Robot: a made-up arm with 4 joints. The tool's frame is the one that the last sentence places. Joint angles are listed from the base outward.
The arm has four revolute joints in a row. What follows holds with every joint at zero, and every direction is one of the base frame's.
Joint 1 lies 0.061 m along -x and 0.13 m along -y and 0.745 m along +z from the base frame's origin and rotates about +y.
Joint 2 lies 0.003 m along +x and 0.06 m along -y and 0.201 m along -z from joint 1 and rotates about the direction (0.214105, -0.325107, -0.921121).
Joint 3 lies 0.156 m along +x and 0.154 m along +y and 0.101 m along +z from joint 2 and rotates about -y.
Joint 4 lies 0.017 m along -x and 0.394 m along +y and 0.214 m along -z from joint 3 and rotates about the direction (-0.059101, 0.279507, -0.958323).
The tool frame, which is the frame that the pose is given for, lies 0.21 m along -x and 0.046 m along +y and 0.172 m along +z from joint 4; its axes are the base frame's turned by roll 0.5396, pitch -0.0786 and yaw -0.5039 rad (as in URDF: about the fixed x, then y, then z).
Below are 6 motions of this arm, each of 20 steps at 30 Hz.
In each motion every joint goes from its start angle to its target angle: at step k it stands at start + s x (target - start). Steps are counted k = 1, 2, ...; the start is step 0. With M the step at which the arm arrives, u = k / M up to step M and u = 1 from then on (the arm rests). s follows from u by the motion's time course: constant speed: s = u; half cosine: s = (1 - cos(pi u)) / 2; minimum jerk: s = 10 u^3 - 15 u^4 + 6 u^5.
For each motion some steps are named. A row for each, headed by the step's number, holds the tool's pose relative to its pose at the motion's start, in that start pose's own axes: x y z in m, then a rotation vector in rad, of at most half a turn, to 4 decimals.
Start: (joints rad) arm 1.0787 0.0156 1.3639 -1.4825
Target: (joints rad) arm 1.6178 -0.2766 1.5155 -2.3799
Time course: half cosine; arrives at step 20
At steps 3, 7, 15, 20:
3: 0.0016 0.0032 0.0055 0.0419 0.0141 0.0364
7: 0.0147 0.0140 0.0235 0.2087 0.0519 0.1829
15: 0.0969 0.0362 0.0445 0.6145 0.0127 0.5706
20: 0.1271 0.0420 0.0461 0.7008 -0.0271 0.6666

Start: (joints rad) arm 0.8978 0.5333 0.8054 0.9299
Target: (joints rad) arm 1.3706 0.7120 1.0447 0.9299
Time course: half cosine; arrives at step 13
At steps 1, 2, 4, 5, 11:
1: 0.0008 -0.0018 -0.0022 -0.0024 -0.0034 0.0010
2: 0.0030 -0.0071 -0.0087 -0.0093 -0.0136 0.0042
4: 0.0123 -0.0285 -0.0321 -0.0345 -0.0515 0.0180
5: 0.0193 -0.0441 -0.0472 -0.0511 -0.0772 0.0290
11: 0.0719 -0.1525 -0.1200 -0.1412 -0.2236 0.1226

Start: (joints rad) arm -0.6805 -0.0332 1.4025 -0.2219
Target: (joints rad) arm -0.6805 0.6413 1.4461 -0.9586
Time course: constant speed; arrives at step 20
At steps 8, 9, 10, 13, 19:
8: 0.0821 -0.1638 -0.0719 -0.1539 -0.0623 0.2991
9: 0.0946 -0.1843 -0.0766 -0.1764 -0.0656 0.3357
10: 0.1075 -0.2048 -0.0803 -0.1997 -0.0678 0.3720
13: 0.1482 -0.2649 -0.0853 -0.2732 -0.0681 0.4788
19: 0.2366 -0.3762 -0.0688 -0.4361 -0.0392 0.6805

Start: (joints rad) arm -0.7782 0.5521 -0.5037 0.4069
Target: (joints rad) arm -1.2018 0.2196 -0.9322 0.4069
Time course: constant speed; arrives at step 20
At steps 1, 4, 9, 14, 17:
1: -0.0073 -0.0062 0.0054 -0.0079 0.0109 0.0147
4: -0.0279 -0.0257 0.0203 -0.0331 0.0398 0.0591
9: -0.0584 -0.0606 0.0402 -0.0800 0.0752 0.1331
14: -0.0841 -0.0975 0.0535 -0.1322 0.0947 0.2049
17: -0.0973 -0.1200 0.0582 -0.1657 0.0989 0.2459

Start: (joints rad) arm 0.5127 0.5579 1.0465 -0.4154
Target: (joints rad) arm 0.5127 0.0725 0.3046 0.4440
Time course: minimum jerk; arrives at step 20
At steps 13, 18, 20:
13: -0.0296 0.2600 0.2245 -0.2472 0.5815 -0.6735
18: -0.0172 0.3101 0.2754 -0.4296 0.7515 -0.7859
20: -0.0168 0.3117 0.2771 -0.4373 0.7576 -0.7891

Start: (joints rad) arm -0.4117 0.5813 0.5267 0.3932
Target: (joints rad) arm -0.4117 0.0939 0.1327 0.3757
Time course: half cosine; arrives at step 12
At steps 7, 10, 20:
7: -0.0906 -0.0930 0.1660 -0.2268 0.3649 0.1555
10: -0.1098 -0.1376 0.2500 -0.3490 0.5254 0.2446
20: -0.1120 -0.1471 0.2686 -0.3770 0.5593 0.2655

